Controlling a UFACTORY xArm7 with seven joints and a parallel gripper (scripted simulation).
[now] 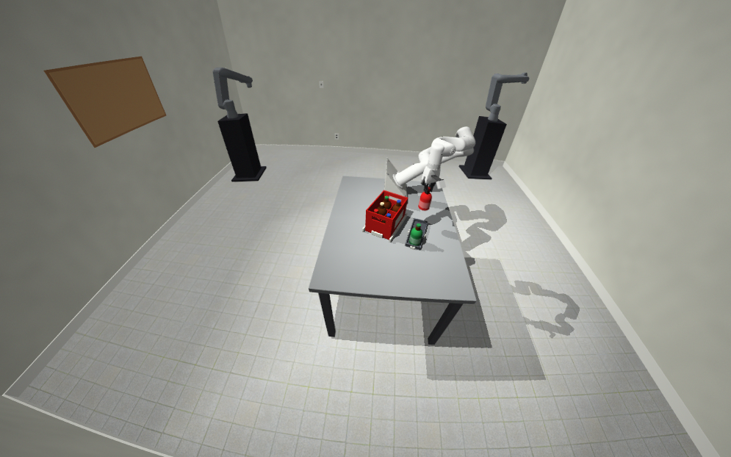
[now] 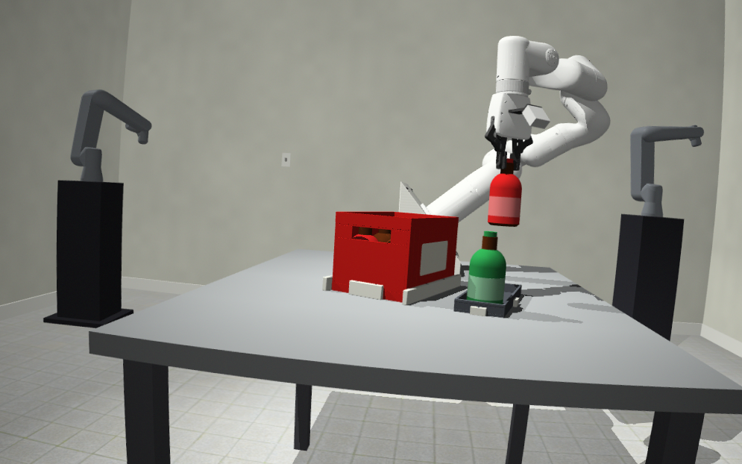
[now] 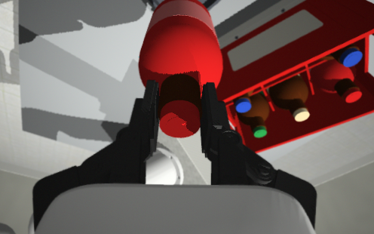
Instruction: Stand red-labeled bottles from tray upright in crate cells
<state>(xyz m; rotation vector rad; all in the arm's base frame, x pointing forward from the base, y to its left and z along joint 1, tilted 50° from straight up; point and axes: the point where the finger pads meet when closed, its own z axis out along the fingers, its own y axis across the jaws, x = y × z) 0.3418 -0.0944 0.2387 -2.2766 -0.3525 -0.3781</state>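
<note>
Now: hand 70 mm above the red-labeled bottle. Also, from my hand: dark tray 80 mm ahead, 40 mm to the right, 300 mm below; red crate 30 mm behind, 240 mm to the right, 230 mm below; green bottle 160 mm ahead, 70 mm to the right, 230 mm below.
</note>
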